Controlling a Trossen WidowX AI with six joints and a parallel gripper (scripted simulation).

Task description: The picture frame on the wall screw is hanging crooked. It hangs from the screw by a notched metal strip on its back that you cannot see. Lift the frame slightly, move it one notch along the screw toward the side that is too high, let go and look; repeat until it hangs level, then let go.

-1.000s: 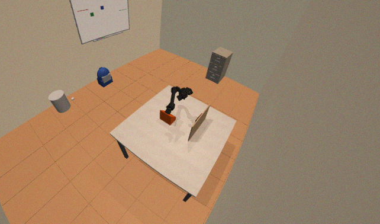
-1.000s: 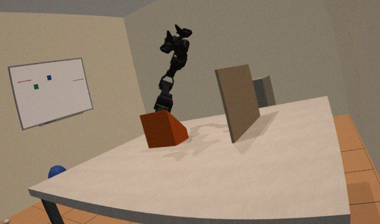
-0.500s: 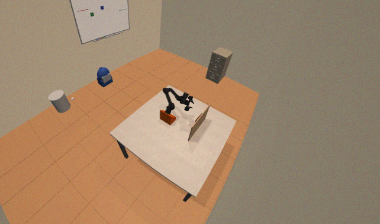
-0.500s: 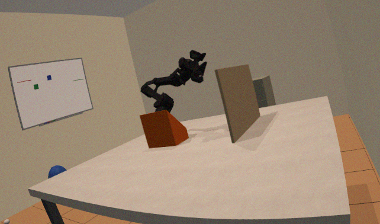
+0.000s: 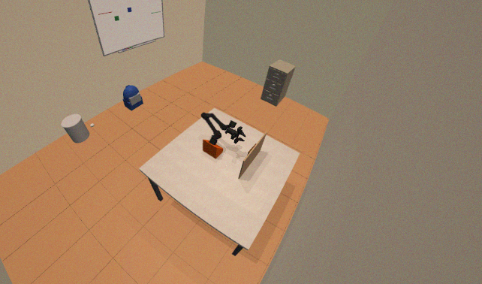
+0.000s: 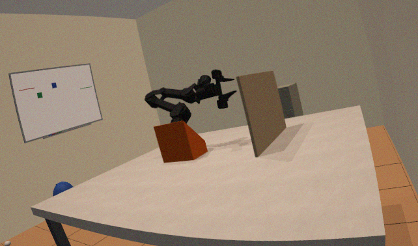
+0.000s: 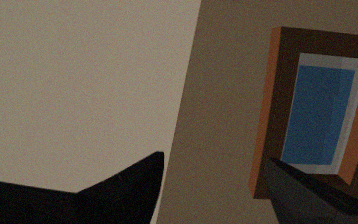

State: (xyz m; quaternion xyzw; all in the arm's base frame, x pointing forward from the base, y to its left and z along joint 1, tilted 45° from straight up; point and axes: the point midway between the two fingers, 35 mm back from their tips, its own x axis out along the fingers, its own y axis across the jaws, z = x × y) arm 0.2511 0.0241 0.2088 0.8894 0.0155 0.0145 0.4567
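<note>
Right now the picture frame is 12 cm ahead of my gripper tip, 1 cm to the right of it and 12 cm below it. Round my gripper tip: wall panel: 13 cm ahead, 2 cm to the right, 12 cm below.
</note>
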